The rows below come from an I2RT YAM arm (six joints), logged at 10 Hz.
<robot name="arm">
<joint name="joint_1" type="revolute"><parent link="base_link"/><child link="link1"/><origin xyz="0 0 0.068" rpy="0 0 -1.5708"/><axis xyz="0 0 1"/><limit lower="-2.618" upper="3.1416"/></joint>
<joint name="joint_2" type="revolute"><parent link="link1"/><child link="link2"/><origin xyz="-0.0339 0.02 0.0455" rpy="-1.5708 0 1.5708"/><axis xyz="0 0 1"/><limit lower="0" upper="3.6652"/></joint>
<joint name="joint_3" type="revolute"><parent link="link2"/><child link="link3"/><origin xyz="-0.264 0 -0.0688" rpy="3.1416 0 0"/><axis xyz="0 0 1"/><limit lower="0" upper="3.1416"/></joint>
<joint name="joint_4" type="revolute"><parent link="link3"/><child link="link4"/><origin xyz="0.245 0.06 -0.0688"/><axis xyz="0 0 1"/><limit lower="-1.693" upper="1.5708"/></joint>
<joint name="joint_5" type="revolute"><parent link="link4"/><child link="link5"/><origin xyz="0.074 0.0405 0.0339" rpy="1.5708 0 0"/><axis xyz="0 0 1"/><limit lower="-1.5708" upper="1.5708"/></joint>
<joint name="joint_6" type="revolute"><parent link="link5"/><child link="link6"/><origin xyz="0.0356 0 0.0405" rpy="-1.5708 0 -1.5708"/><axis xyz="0 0 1"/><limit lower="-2.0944" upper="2.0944"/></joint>
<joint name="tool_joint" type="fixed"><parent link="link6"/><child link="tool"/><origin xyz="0 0 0" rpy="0 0 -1.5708"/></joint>
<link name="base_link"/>
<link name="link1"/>
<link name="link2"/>
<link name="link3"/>
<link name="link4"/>
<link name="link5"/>
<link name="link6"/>
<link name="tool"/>
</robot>
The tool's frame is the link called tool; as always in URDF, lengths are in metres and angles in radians.
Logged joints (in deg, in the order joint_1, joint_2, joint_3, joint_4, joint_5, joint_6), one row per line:
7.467 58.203 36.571 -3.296 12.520 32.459
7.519 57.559 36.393 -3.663 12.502 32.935
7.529 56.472 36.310 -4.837 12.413 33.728
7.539 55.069 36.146 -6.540 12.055 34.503
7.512 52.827 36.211 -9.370 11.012 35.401
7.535 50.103 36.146 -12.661 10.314 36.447
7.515 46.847 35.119 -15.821 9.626 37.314
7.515 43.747 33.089 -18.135 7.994 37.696
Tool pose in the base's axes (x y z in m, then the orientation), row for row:
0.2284 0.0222 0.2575 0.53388 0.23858 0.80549 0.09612
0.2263 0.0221 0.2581 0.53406 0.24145 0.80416 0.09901
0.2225 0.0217 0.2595 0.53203 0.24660 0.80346 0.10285
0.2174 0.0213 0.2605 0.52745 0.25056 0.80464 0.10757
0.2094 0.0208 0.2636 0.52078 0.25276 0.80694 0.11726
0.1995 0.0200 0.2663 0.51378 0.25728 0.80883 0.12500
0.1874 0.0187 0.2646 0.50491 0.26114 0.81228 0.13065
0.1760 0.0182 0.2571 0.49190 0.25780 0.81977 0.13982
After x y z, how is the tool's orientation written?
As a quaternion, w x y z.
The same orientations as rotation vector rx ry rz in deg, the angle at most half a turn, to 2 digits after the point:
32.58 109.99 13.13
32.97 109.80 13.52
33.70 109.80 14.06
34.31 110.18 14.73
34.71 110.81 16.10
35.44 111.41 17.22
36.11 112.31 18.06
35.85 113.99 19.44

